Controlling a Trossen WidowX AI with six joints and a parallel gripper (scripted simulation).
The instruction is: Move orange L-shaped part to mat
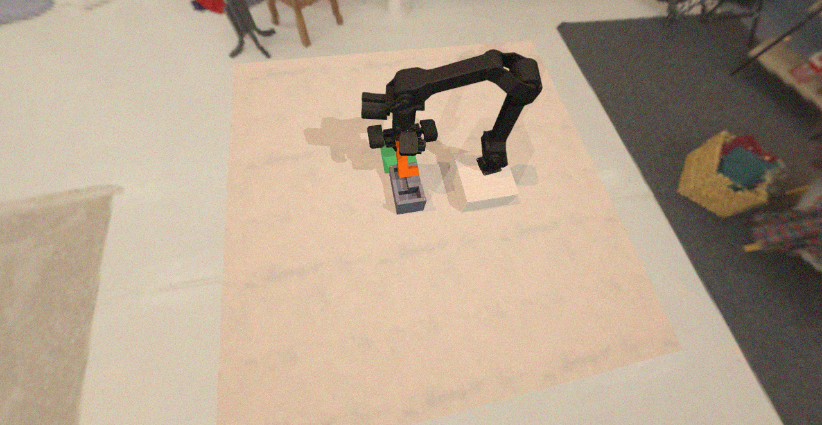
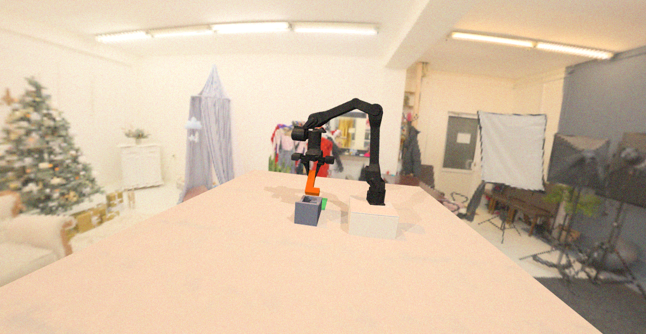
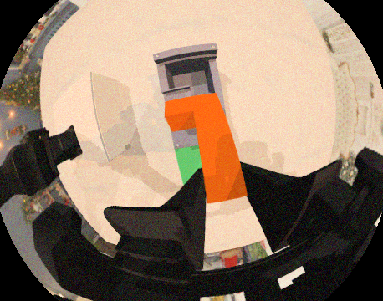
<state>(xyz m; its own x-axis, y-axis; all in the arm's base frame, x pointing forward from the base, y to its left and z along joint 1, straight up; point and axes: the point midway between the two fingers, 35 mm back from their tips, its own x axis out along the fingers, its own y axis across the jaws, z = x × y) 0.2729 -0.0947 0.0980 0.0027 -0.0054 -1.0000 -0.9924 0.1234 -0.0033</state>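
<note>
The green mat lies 2 cm behind my gripper tip, 8 cm to the right of it and 17 cm below it. Round my gripper tip: orange L-shaped part 1 cm behind, 3 cm to the left, 3 cm below.
</note>
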